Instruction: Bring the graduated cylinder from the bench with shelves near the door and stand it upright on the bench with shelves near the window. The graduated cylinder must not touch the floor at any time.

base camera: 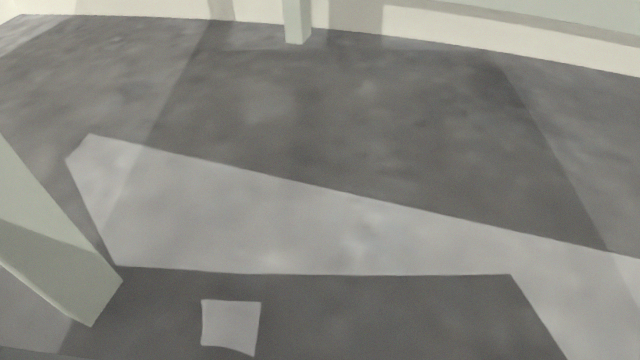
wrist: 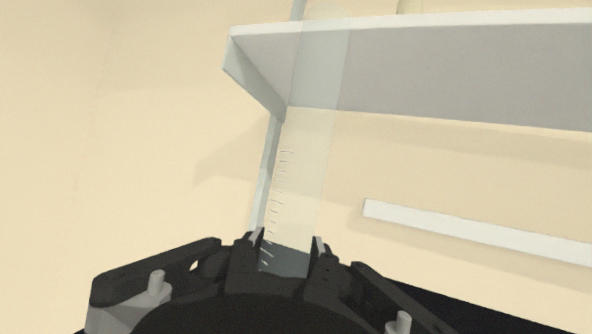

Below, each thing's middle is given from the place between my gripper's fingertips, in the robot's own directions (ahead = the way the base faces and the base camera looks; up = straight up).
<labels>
The graduated cylinder (wrist: 290, 224) lies 10 mm behind my hand and 30 mm above it.
</labels>
